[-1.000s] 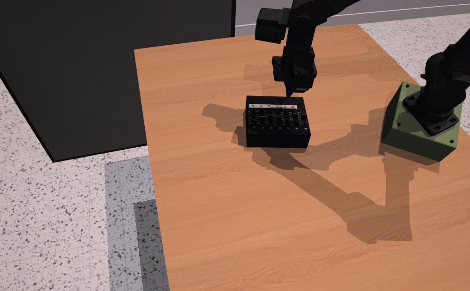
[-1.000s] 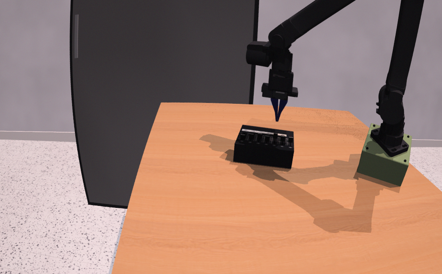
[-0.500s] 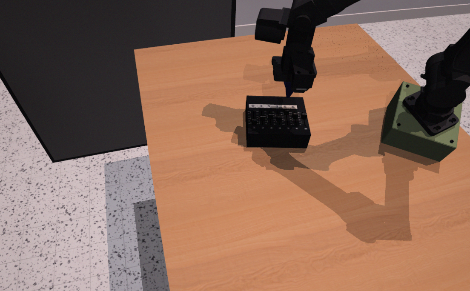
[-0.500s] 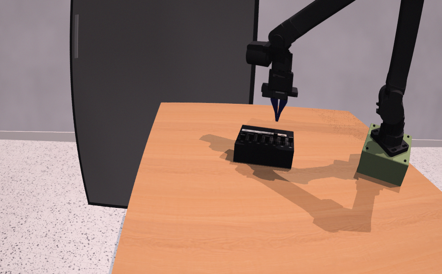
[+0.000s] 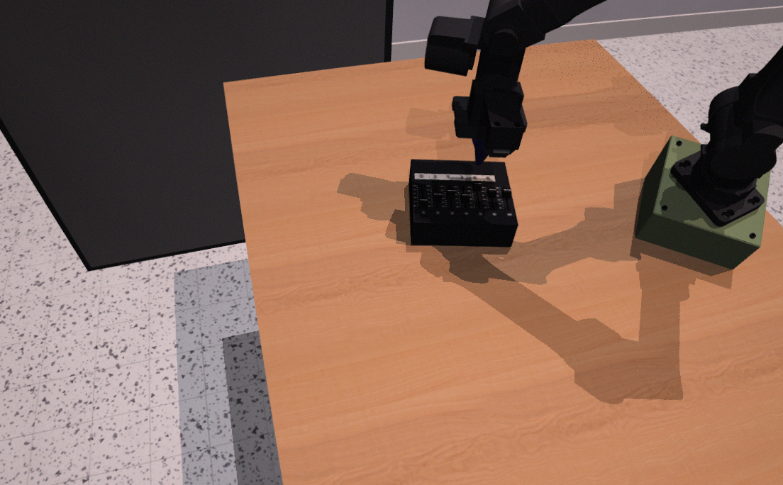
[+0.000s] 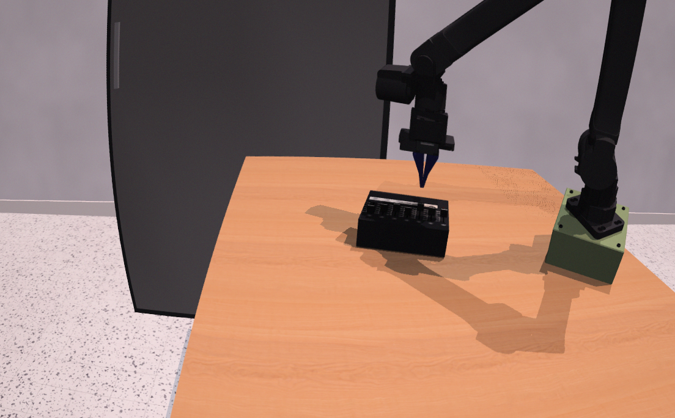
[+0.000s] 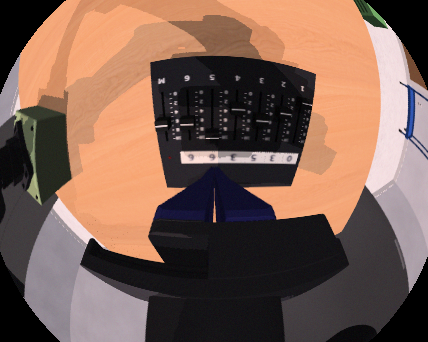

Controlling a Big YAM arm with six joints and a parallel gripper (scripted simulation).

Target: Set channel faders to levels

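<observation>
The master fader cap is 30 mm behind my hand, 50 mm to the left of it and 40 mm below it.
</observation>
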